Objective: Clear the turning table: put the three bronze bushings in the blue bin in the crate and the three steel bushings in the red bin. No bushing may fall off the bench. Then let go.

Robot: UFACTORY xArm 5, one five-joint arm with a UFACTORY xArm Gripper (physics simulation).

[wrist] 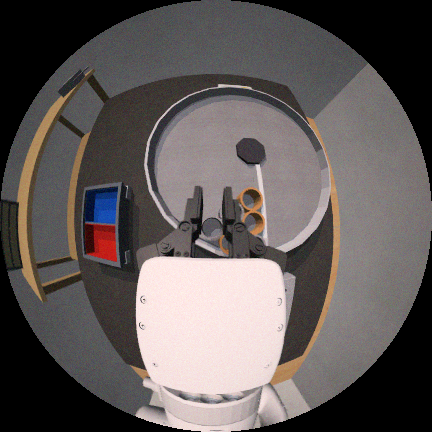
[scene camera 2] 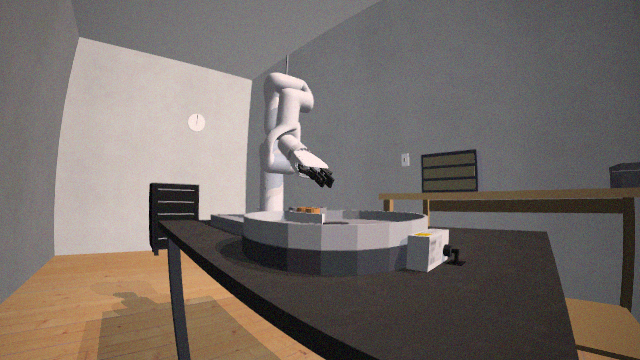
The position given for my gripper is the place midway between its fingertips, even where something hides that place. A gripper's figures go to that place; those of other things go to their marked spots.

My gripper (wrist: 212,195): 0.15 m from the lens. A turning table (wrist: 231,135): 0.32 m from the lens. A crate (wrist: 104,214) is 0.41 m from the lens. The marked spots on the turning table and the crate are 0.37 m apart.
